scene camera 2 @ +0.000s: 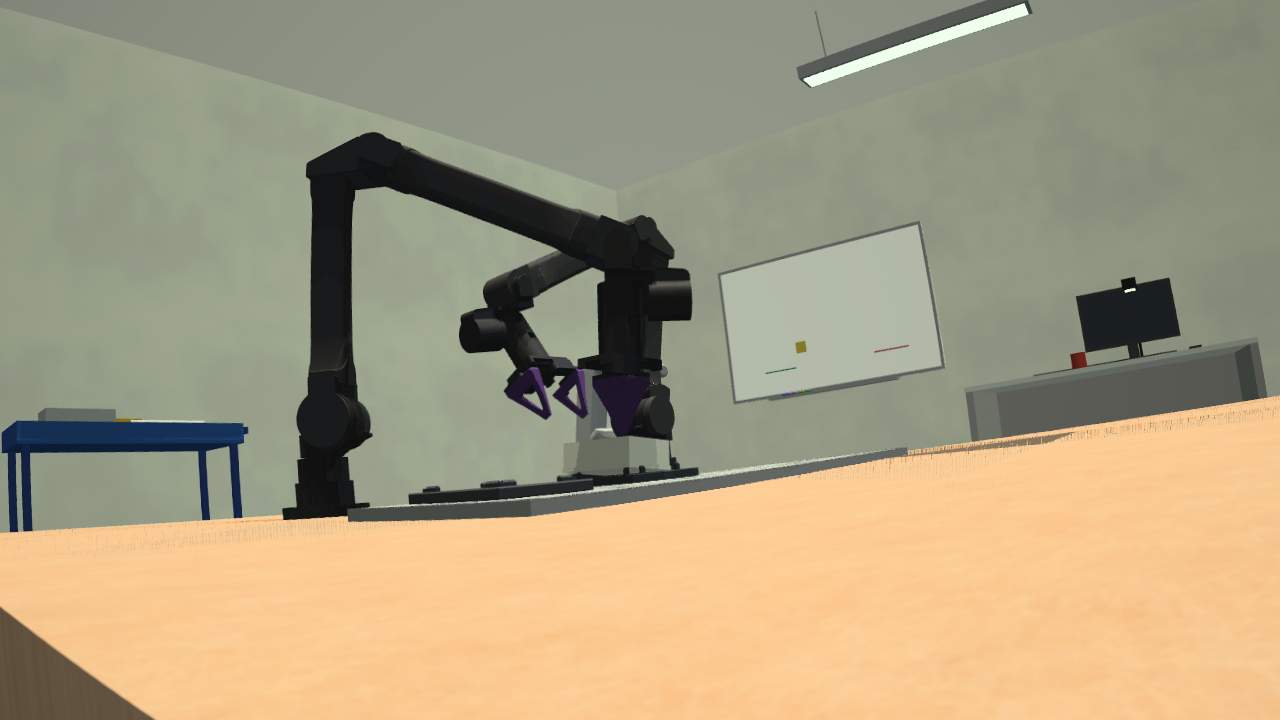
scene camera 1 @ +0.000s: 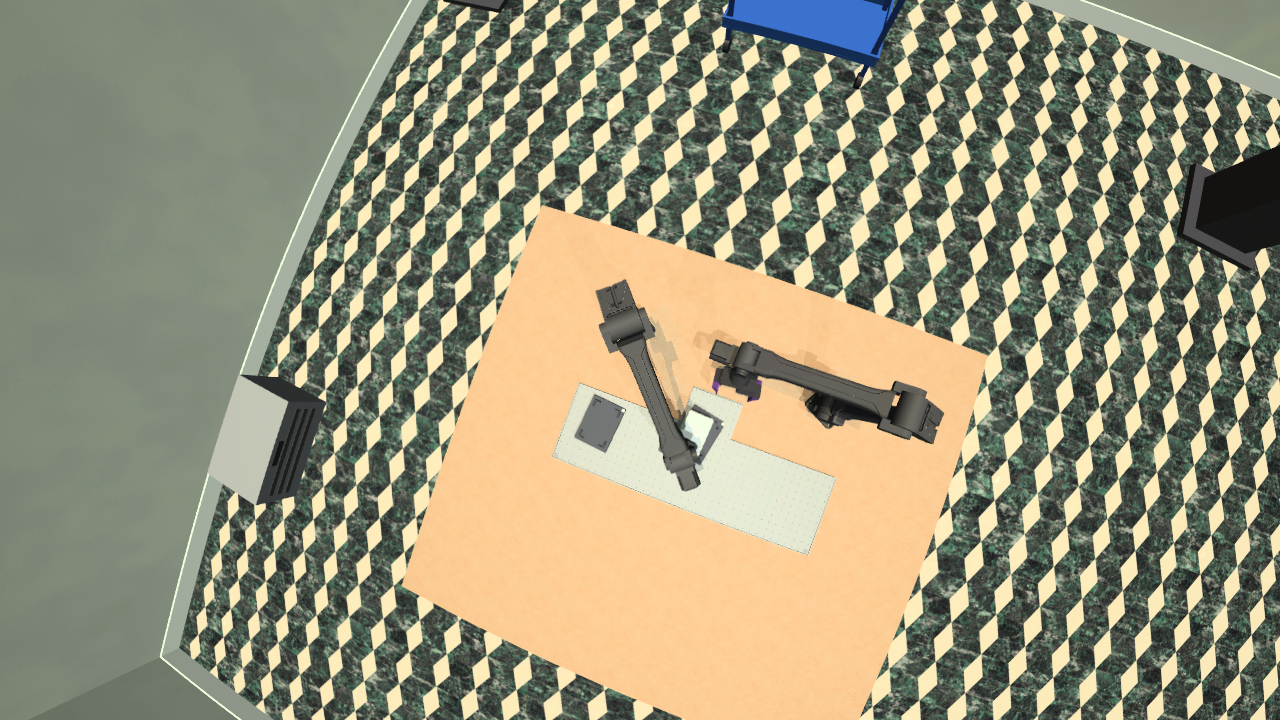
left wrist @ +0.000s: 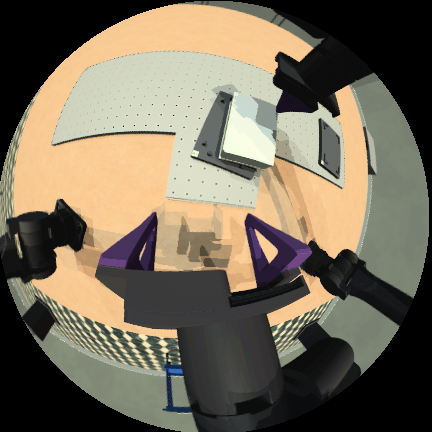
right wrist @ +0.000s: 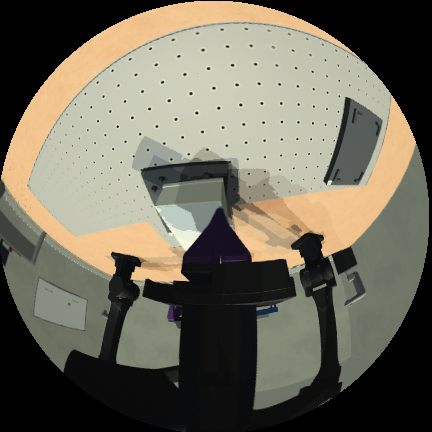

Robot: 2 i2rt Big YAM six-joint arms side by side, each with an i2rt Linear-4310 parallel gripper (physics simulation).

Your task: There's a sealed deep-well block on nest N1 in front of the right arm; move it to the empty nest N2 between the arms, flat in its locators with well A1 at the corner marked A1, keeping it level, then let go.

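Places are measured from the left arm's base along level axes (x right, y ahead, z up), in millimetres.
Where they show: left gripper, fingertip midpoint: point(scene camera 2: 567, 416) point(scene camera 1: 732, 396) point(left wrist: 202, 216); right gripper, fingertip midpoint: point(scene camera 2: 622, 434) point(left wrist: 276, 109) point(right wrist: 219, 211); left arm's base, link origin: point(scene camera 1: 824, 408) point(left wrist: 68, 224) point(right wrist: 126, 257); right arm's base, link origin: point(scene camera 2: 327, 516) point(left wrist: 309, 258) point(right wrist: 307, 240).
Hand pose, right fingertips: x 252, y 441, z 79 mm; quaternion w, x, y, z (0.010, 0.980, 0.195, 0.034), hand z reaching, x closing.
Observation:
Things, the pixels of their top centre, and the offset from my right fingertips. "pt": a spot on its surface instead. Level surfaces: height alone.
- pale sealed block, top centre: point(scene camera 2: 613, 438) point(right wrist: 199, 235) point(left wrist: 256, 123) point(scene camera 1: 693, 433) dy -60, dx -12, dz -2 mm
- nest N2, top centre: point(scene camera 2: 627, 467) point(right wrist: 189, 213) point(left wrist: 238, 127) point(scene camera 1: 697, 435) dy -63, dx -29, dz -44 mm
- white corner tag, surface spot: point(left wrist: 195, 153) pt dy -151, dx -58, dz -54 mm
- Nest N1, top centre: point(scene camera 2: 496, 481) point(right wrist: 361, 152) point(scene camera 1: 599, 423) point(left wrist: 333, 147) dy +159, dx +215, dz -48 mm
- perforated pale board, surface height: dz -66 mm
- wooden table, surface height: dz -79 mm
The pale sealed block point(scene camera 1: 698, 428) point(scene camera 2: 604, 456) point(left wrist: 250, 130) point(right wrist: 192, 192) is on nest N2 point(left wrist: 211, 127) between the arms. It is shifted towards the right side of N2 in the left wrist view, with some locators exposed beside it; whether its base is flat is unclear. The white corner tag point(left wrist: 195, 153) of N2 shows; the block's A1 does not. Nest N1 point(scene camera 1: 600, 422) point(left wrist: 329, 147) point(right wrist: 356, 142) is empty. My right gripper point(scene camera 2: 623, 433) point(right wrist: 219, 211) is shut, empty, close above the block's edge; contact is unclear. My left gripper point(scene camera 2: 567, 416) point(left wrist: 202, 216) is open and empty, beyond the board's edge.
Both nests are on the perforated pale board point(scene camera 1: 769, 497) point(left wrist: 125, 100) point(right wrist: 270, 100), on the wooden table point(scene camera 1: 554, 573) point(scene camera 2: 626, 608). The right arm reaches over the board beside the block. A blue cart point(scene camera 1: 805, 31) point(scene camera 2: 125, 434) stands off the table.

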